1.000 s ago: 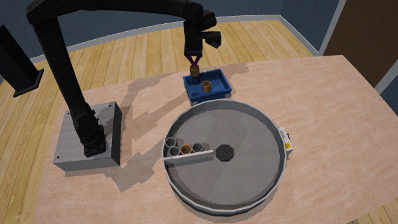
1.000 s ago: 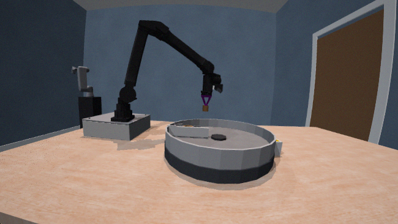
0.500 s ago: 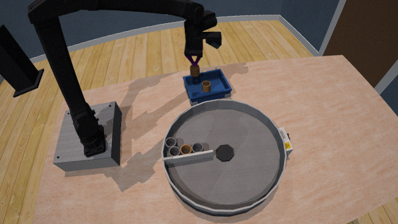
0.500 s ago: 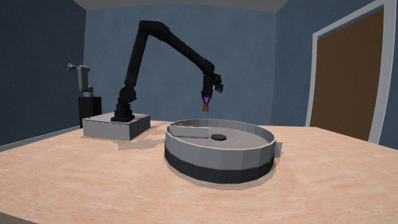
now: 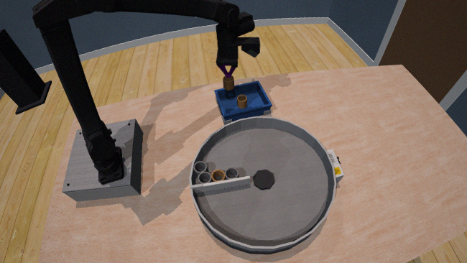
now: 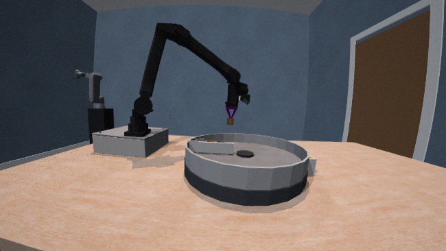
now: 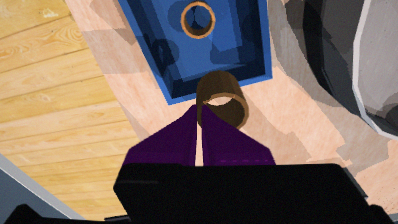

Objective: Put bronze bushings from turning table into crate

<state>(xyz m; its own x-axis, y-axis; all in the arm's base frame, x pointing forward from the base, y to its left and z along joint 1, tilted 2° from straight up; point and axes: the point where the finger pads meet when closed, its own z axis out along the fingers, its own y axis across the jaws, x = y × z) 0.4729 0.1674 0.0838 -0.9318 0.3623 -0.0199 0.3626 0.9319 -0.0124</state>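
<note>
My hand is 4 cm short of the blue crate, 2 cm to the left of it and 14 cm above it. The rest, counted from my hand: turning table 3 cm behind, 36 cm to the right, 11 cm below.
</note>
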